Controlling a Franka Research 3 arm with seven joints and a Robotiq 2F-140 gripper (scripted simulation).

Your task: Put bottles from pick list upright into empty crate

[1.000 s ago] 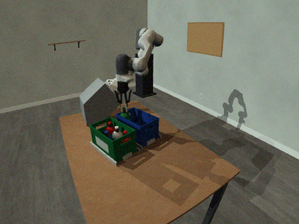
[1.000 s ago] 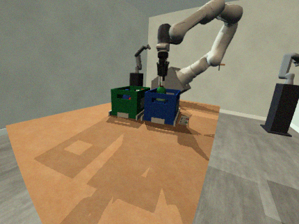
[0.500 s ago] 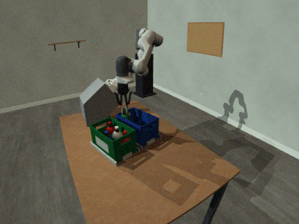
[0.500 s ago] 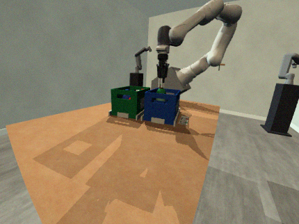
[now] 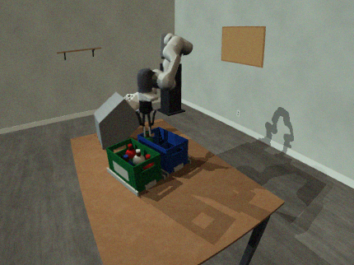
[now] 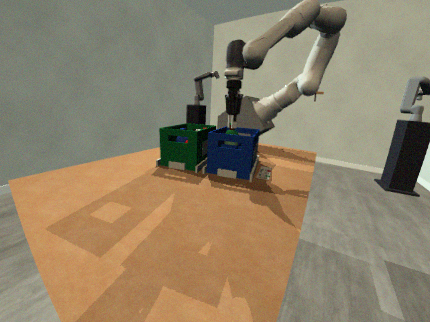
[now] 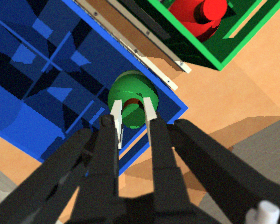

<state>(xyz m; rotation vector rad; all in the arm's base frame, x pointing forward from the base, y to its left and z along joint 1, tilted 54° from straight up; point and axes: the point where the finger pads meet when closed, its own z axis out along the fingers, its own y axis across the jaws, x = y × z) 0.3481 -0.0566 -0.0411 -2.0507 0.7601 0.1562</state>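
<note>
The green bottle is 8 cm below my hand. Round my hand: white bottle (11 cm ahead, 13 cm to the right, 12 cm below); green crate (12 cm ahead, 17 cm to the right, 12 cm below); blue crate (8 cm ahead, 6 cm to the left, 12 cm below).
</note>
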